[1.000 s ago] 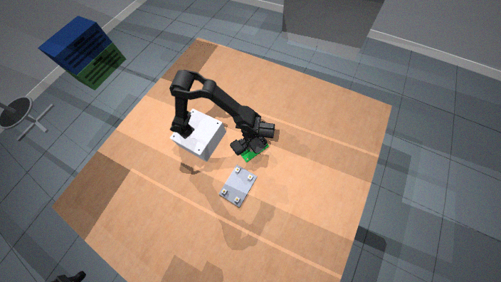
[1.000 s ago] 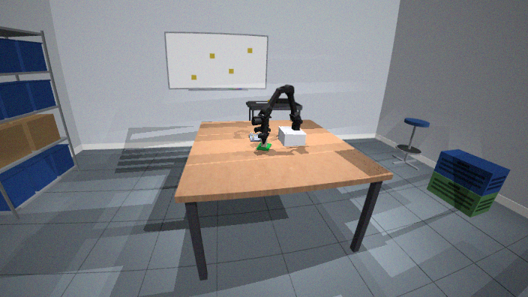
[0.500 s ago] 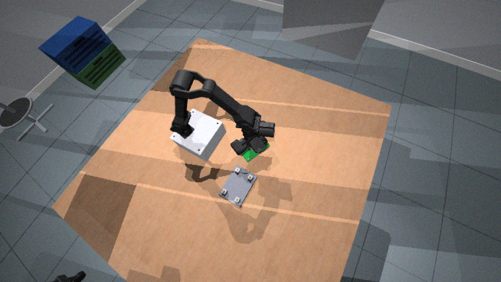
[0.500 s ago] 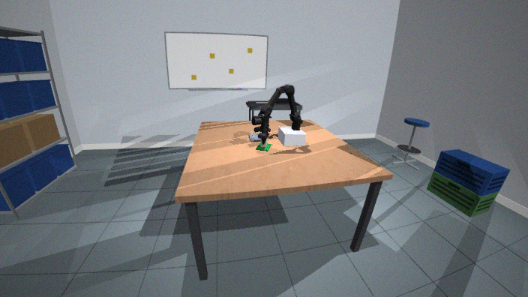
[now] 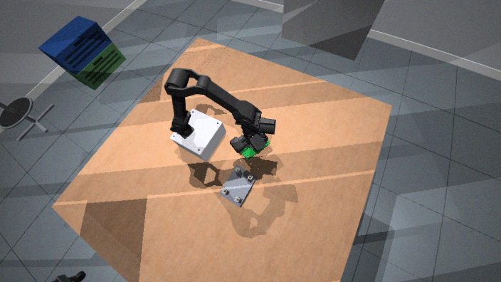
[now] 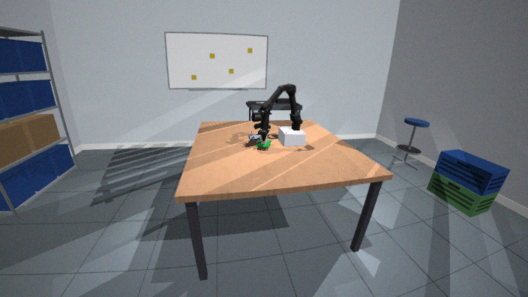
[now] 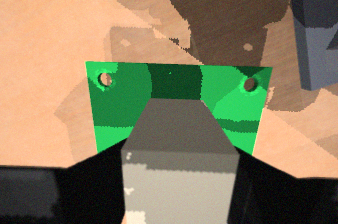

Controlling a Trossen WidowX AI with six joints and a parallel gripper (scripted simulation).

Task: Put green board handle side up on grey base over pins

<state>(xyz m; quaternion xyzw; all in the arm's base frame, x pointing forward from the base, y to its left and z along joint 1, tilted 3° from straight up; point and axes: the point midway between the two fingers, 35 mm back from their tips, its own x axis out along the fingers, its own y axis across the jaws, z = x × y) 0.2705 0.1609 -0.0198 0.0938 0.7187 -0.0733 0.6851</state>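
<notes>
My gripper tip is 6 cm short of the grey base, 19 cm to the left of it and 5 cm above it. From my gripper tip the other things lie so: green board 1 cm below.
</notes>
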